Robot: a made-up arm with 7 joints.
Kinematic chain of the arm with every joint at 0, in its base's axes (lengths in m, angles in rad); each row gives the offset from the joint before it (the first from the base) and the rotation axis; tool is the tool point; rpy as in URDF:
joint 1: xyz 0 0 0.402 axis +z
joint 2: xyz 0 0 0 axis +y
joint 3: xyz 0 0 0.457 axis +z
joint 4: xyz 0.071 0 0 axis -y
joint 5: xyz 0.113 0 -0.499 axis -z
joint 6: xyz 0 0 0 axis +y
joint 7: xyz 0.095 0 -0.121 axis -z
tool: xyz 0 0 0 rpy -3.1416 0 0
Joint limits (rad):
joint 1: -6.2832..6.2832
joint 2: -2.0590..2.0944
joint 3: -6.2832..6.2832
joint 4: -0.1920..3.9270
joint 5: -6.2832..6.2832
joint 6: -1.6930..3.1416
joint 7: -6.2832..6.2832
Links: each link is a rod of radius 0.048 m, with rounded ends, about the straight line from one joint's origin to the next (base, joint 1, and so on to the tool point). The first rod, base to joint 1, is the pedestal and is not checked.
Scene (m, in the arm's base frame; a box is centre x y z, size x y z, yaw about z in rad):
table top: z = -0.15
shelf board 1: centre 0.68 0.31 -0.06 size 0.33 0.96 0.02 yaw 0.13
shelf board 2: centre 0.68 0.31 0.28 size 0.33 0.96 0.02 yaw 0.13
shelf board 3: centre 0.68 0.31 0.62 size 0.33 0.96 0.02 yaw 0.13
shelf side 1: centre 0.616 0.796 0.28 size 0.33 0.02 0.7 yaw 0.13
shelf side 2: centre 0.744 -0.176 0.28 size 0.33 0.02 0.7 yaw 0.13
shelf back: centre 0.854 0.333 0.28 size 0.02 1 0.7 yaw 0.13
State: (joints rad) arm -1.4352 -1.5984 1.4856 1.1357 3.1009 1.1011 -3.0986
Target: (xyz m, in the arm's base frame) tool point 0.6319 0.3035 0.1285
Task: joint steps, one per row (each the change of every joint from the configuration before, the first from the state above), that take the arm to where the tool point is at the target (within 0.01 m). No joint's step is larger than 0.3 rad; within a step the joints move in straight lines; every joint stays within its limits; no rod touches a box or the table.
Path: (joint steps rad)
1: 0.2718 -0.0245 -0.0026 -0.2161 -0.0008 -0.0363 0.0000
2: 0.2717 -0.0246 -0.0027 -0.2160 -0.0008 -0.0362 0.0000
3: 0.2718 -0.0245 -0.0026 -0.2161 -0.0008 -0.0363 0.0000
4: -0.1044 0.0819 0.2112 0.0004 -0.0208 0.0045 0.0000
5: -0.1044 0.0820 0.2112 0.0005 -0.0208 0.0046 0.0000
6: -0.1044 0.0820 0.2113 0.0005 -0.0208 0.0046 0.0000
7: -0.2545 -0.1568 -0.1057 0.2585 0.0135 0.0393 0.0000
8: -0.2546 -0.1569 -0.1057 0.2585 0.0135 0.0393 0.0000

